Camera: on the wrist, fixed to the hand. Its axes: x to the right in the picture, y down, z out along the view.
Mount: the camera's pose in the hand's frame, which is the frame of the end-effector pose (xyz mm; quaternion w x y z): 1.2 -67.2 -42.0 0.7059 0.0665 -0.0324 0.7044
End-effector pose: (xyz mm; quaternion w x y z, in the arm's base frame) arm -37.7 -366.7 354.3 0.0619 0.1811 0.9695 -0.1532
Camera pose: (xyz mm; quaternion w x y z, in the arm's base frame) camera -66.4 -412.5 412.3 0.1710 0.8099 0.5446 -0.1349
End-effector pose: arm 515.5 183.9 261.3 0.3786 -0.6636 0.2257 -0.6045
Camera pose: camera 464.2 214.4 313.4 0.7445 -0.3039 0.5743 -0.1535
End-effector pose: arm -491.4 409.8 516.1 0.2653 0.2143 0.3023 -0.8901
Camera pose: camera -523.5 482.2 513.5 0.8098 0.3530 -0.0053 -0.4685
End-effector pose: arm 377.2 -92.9 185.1 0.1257 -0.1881 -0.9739 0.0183
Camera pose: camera 362.4 -155.3 231.6 0.0568 -0.8099 -0.5578 0.1723
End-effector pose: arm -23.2 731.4 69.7 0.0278 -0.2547 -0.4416 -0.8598
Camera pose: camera -59.9 740.0 0.0 0.6279 -0.5169 -0.1904 -0.5498
